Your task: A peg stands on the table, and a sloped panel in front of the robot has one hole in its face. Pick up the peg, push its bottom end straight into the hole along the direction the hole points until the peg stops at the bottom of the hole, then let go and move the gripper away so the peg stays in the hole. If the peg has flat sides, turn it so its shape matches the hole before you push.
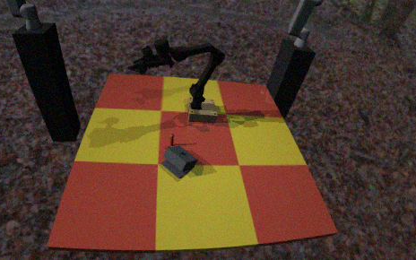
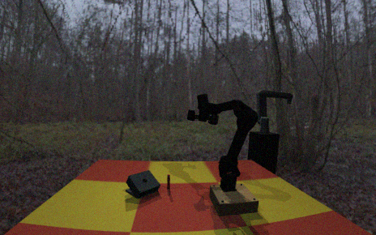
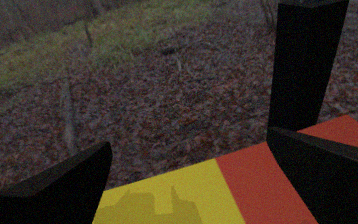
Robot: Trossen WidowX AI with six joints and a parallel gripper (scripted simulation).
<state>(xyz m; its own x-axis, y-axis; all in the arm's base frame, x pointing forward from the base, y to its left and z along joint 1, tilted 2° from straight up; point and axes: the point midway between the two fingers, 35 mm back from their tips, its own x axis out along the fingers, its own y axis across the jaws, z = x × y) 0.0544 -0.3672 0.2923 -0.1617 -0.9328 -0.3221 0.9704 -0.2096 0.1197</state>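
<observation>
My gripper tip is 230 mm short of the red round peg, 220 mm to the right of it and 300 mm above it. From my gripper tip the other things lie so: grey sloped panel: 360 mm ahead, 260 mm to the left, 310 mm below.
</observation>
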